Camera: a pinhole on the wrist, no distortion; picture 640 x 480 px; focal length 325.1 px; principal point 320.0 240.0 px. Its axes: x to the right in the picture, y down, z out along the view. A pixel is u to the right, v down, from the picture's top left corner.
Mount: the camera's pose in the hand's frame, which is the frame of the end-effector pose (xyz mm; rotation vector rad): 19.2 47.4 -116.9 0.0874 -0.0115 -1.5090
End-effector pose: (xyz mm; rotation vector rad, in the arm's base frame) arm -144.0 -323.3 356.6 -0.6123 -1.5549 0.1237
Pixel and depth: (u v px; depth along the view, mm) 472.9 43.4 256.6
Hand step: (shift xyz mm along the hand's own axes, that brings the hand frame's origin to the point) -143.7 -95.1 123.2
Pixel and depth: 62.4 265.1 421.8
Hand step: 4.7 361.2 321.3
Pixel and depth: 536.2 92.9 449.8
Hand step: -192.7 -285.6 304.3
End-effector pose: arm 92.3 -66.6 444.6 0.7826 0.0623 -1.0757
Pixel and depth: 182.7 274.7 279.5
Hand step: 24.3 152.7 169.2
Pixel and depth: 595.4 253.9 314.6
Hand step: 29.7 -233.4 185.1
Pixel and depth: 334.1 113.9 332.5
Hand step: -129.0 8.6 205.5
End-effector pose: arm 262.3 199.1 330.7 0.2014 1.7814 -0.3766
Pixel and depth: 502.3 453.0 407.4
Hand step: 274.1 -185.1 295.8
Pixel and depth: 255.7 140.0 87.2
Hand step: -14.0 58.6 -30.9
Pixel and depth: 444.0 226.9 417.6
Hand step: -13.5 -133.5 290.8
